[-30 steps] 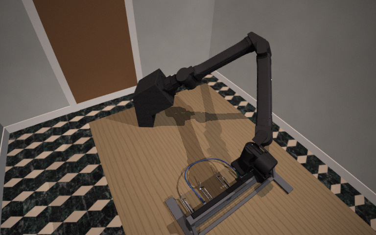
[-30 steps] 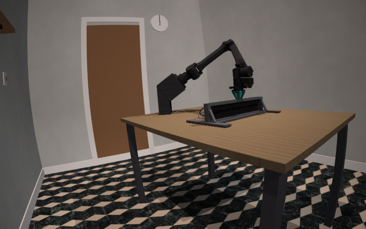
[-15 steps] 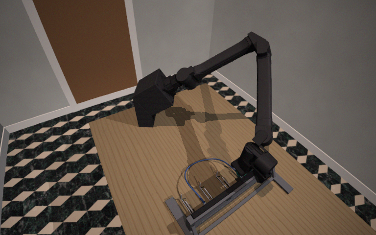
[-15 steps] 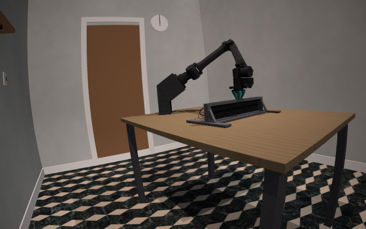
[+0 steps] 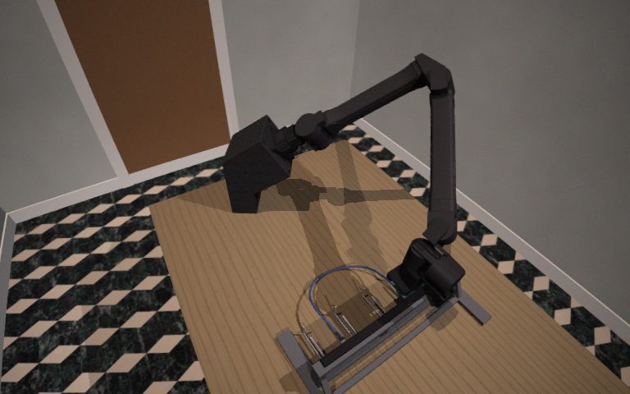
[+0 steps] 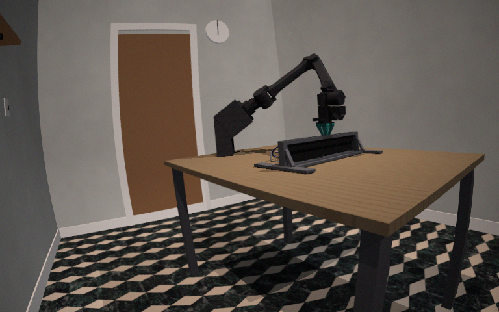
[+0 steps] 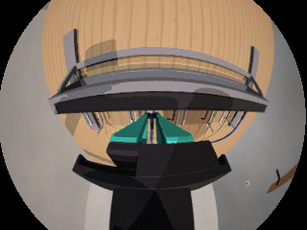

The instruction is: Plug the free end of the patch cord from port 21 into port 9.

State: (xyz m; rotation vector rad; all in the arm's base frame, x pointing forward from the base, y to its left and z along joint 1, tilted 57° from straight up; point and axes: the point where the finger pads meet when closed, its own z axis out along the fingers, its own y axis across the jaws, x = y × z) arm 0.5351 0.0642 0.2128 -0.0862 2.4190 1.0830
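The plug lies 20 mm ahead of my hand and 10 mm to the left of it.
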